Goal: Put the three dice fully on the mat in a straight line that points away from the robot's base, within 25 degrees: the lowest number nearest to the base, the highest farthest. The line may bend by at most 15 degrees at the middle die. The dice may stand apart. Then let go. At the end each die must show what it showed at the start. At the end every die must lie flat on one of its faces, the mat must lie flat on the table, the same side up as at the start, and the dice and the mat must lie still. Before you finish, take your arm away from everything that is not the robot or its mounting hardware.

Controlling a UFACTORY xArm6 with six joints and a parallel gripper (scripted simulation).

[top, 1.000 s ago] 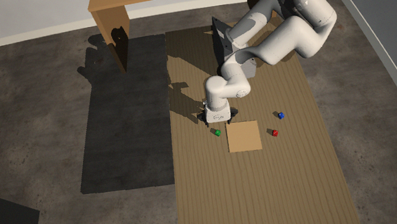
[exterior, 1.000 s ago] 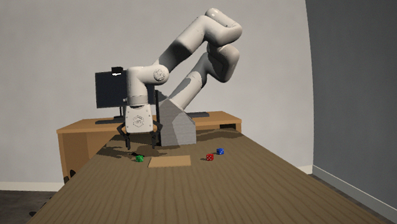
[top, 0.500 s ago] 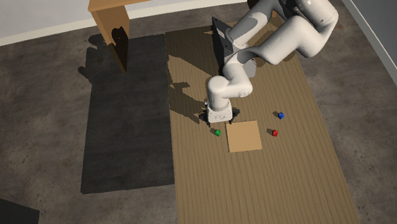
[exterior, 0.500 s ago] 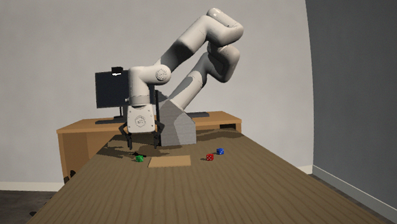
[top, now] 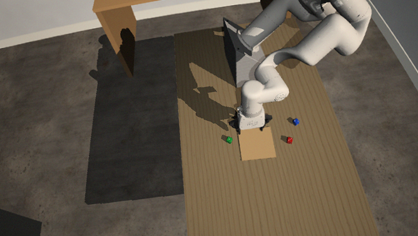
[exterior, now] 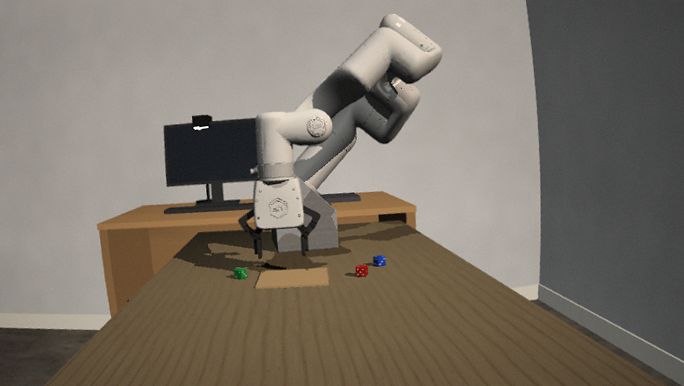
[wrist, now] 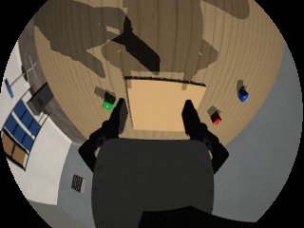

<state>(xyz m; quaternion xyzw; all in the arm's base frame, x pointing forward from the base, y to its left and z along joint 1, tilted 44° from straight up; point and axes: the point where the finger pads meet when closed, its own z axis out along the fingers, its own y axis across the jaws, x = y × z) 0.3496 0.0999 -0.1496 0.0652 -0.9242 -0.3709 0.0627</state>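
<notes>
The red die lies 5 cm ahead of my hand, 16 cm to the left of it and 4 cm below it. Also, from my hand: green die (3 cm ahead, 9 cm to the right, 4 cm below); then tan mat (5 cm ahead, 2 cm to the left, 5 cm below); then blue die (3 cm behind, 20 cm to the left, 4 cm below).
</notes>
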